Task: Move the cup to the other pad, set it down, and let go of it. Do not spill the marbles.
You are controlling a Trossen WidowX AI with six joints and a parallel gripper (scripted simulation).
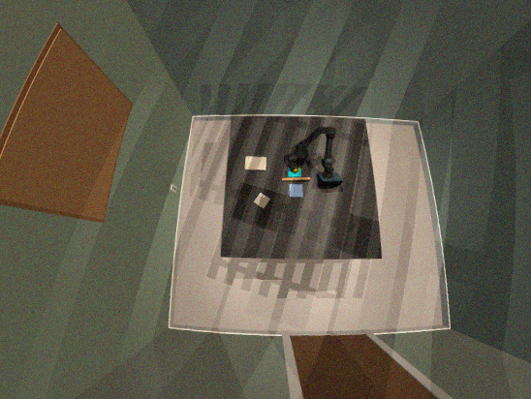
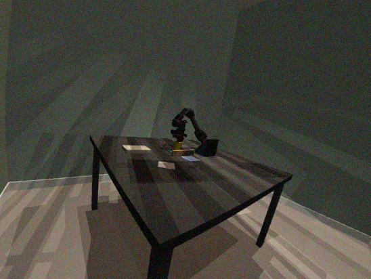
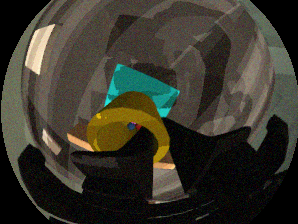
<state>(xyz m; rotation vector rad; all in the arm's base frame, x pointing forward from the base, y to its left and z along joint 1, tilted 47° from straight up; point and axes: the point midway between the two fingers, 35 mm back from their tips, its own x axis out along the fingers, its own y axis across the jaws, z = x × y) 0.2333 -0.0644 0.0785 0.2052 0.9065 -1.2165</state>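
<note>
The teal pad lies 2 cm ahead of my gripper tip, 1 cm to the left of it and 7 cm below it. From my gripper tip the other things lie so: wooden bar (2 cm ahead, 10 cm to the left, 5 cm below); then light blue pad (1 cm ahead, 19 cm to the left, 7 cm below); then yellow cup (2 cm ahead, 1 cm to the left).
</note>
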